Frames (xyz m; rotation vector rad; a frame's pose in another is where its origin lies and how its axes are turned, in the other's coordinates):
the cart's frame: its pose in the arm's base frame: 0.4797 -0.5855 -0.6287 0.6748 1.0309 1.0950
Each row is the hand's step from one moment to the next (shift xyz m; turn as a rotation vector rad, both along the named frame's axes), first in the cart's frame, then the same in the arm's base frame.
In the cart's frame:
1: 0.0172 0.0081 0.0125 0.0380 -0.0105 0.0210
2: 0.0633 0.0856 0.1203 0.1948 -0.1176 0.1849
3: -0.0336 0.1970 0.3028 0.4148 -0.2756 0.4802
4: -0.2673 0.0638 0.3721 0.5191 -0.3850 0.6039
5: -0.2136 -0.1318 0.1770 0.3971 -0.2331 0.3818
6: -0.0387 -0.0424 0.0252 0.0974 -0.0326 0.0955
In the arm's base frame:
1: 0.0101 0.0194 0.0062 0.0272 0.0329 -0.0132
2: 0.0837 0.0936 0.1002 0.2350 0.1496 -0.0914
3: 0.1979 0.0482 0.3002 0.5894 0.3133 -0.1818
4: 0.2888 -0.2141 0.2910 0.7558 0.3784 -0.2607
5: 0.1911 -0.2387 0.0282 0.4809 0.3075 -0.1788
6: 0.0355 -0.0499 -0.0135 0.1102 0.0839 -0.0221

